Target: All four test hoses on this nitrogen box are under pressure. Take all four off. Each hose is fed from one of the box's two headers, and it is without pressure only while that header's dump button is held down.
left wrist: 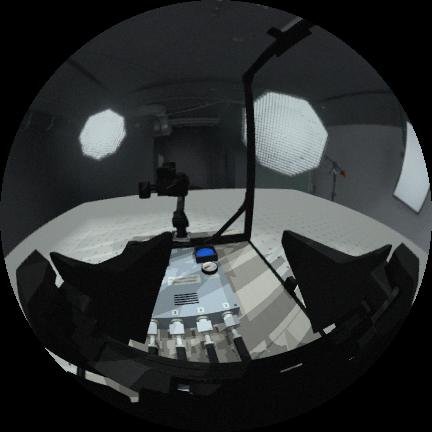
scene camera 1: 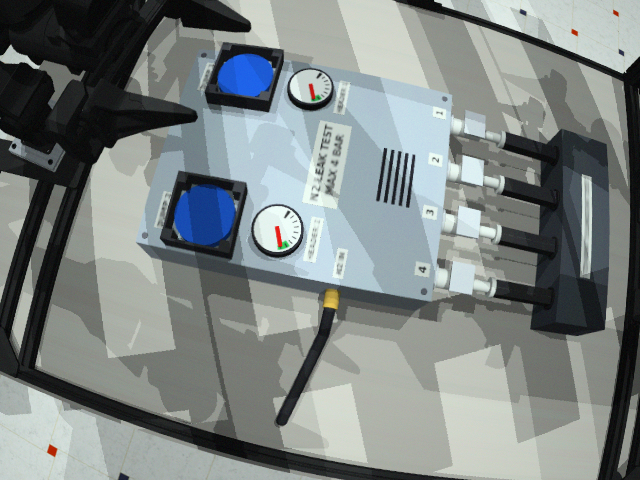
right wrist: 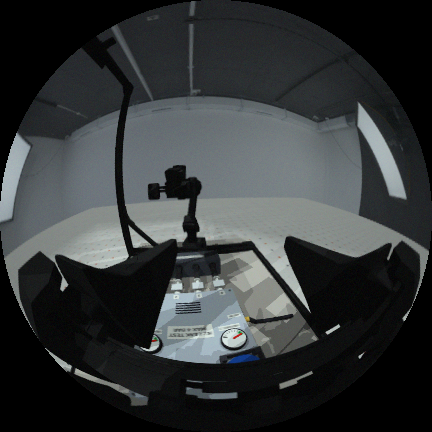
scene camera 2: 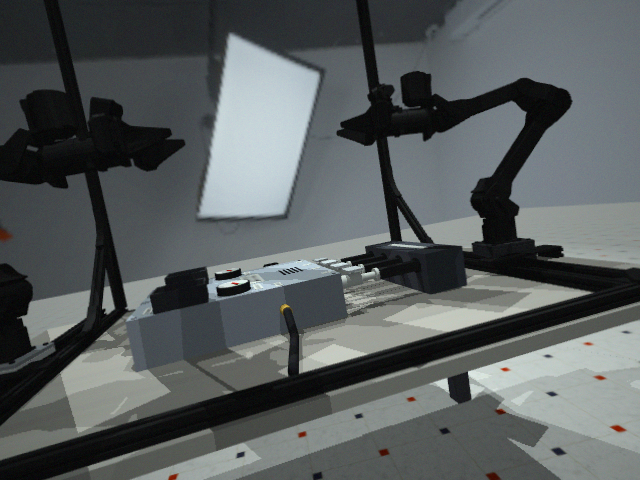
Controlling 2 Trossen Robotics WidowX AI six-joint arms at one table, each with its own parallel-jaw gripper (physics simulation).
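Pixels of known places: left gripper, between the fingertips: (left wrist: 228, 237) (right wrist: 160, 191) (scene camera 2: 338, 129); right gripper, between the fingertips: (left wrist: 153, 190) (scene camera 1: 224, 68) (right wrist: 232, 244) (scene camera 2: 178, 137); left arm's base, origin of its link: (right wrist: 191, 239) (scene camera 2: 501, 241); right arm's base, origin of its link: (left wrist: 181, 234) (scene camera 1: 44, 130) (scene camera 2: 3, 358).
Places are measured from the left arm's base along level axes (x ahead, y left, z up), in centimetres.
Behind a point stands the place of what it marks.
The grey-blue nitrogen box (scene camera 1: 279, 155) {x 64.8, y 13.2, z 3.2 cm} (scene camera 2: 248, 320) {x 58.5, y 25.9, z -1.2 cm} (left wrist: 200, 285) {x 56.9, y 5.8, z 3.2 cm} lies on the table. Hoses 1 (scene camera 1: 527, 146) {x 35.6, y -4.6, z 1.6 cm}, 2 (scene camera 1: 524, 191) {x 34.3, y 2.3, z 1.6 cm}, 3 (scene camera 1: 524, 241) {x 32.3, y 9.0, z 1.6 cm} and 4 (scene camera 1: 519, 292) {x 30.7, y 15.6, z 1.6 cm} are attached at its right edge in scene camera 1 by white couplings. Two blue dump buttons, upper (scene camera 1: 245, 74) {x 73.6, y 5.3, z 4.8 cm} and lower (scene camera 1: 204, 214) {x 69.0, y 23.9, z 4.8 cm}, sit in black frames, untouched. The upper gauge (scene camera 1: 310, 88) {x 65.2, y 3.8, z 4.8 cm} and lower gauge (scene camera 1: 277, 230) {x 60.7, y 22.0, z 4.8 cm} have red needles at the green marks. My left gripper (scene camera 2: 339, 130) {x 35.0, y 0.0, z 32.4 cm} (left wrist: 228, 237) {x 35.0, y 0.0, z 32.4 cm} is open and empty, high above the hose side. My right gripper (scene camera 1: 222, 70) {x 65.7, y 19.8, z 31.3 cm} (scene camera 2: 176, 137) {x 65.7, y 19.8, z 31.3 cm} (right wrist: 232, 244) {x 65.7, y 19.8, z 31.3 cm} is open and empty, high above the button side.
A dark block (scene camera 1: 571, 232) {x 26.2, y 5.2, z 3.2 cm} (scene camera 2: 444, 268) {x 21.1, y 16.6, z -0.4 cm} holds the hoses' far ends. A black supply hose (scene camera 1: 305, 369) {x 51.4, y 34.3, z -3.4 cm} (scene camera 2: 293, 346) {x 51.2, y 35.3, z -3.4 cm} runs from a brass fitting (scene camera 1: 331, 299) {x 52.2, y 25.6, z 0.1 cm} on the box's side. Black frame rails (scene camera 1: 206, 434) {x 58.8, y 47.5, z -2.8 cm} (scene camera 2: 330, 382) {x 47.0, y 46.3, z -4.1 cm} edge the table, with uprights beyond the box.
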